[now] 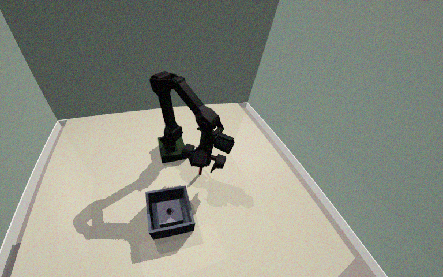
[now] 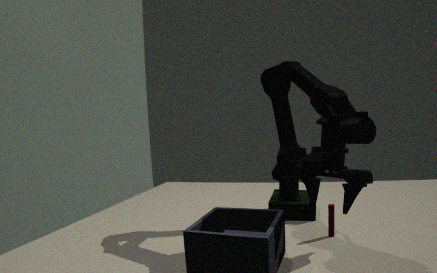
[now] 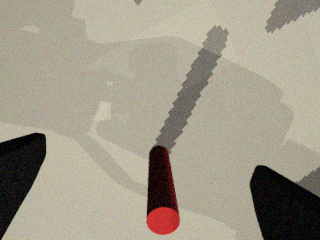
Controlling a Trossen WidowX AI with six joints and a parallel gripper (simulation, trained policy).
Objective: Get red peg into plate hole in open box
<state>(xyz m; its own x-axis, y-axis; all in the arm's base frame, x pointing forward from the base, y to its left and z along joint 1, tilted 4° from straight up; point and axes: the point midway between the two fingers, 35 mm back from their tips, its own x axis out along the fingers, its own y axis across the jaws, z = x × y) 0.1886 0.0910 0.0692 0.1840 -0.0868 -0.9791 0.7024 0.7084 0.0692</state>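
Now: the red peg 2 cm behind my gripper tip, 1 cm to the left of it and 3 cm below it. Round my gripper tip: grey plate (13 cm ahead, 19 cm to the right, 3 cm below); then dark blue box (13 cm ahead, 19 cm to the right, 5 cm below).
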